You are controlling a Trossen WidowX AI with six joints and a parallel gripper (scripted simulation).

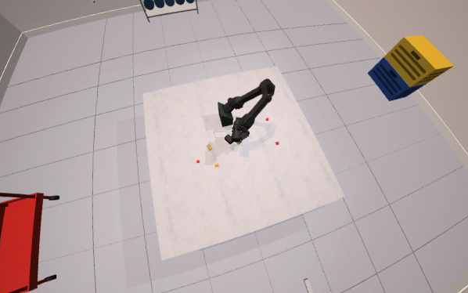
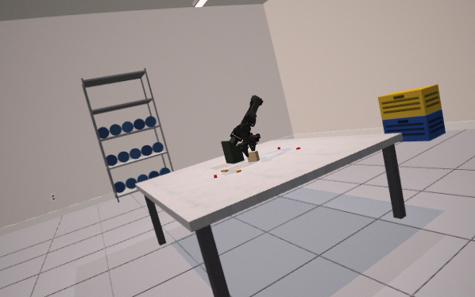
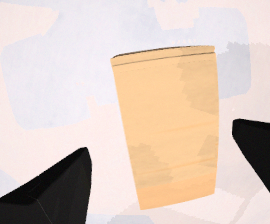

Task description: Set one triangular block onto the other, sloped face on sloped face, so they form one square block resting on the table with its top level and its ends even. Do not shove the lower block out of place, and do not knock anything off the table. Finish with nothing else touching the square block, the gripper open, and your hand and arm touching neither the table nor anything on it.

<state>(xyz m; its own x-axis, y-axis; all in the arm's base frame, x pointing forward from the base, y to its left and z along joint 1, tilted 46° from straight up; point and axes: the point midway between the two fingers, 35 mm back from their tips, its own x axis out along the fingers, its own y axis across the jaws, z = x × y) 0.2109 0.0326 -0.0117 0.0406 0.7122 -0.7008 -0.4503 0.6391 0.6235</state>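
The triangular block lies 1 cm above my gripper tip.
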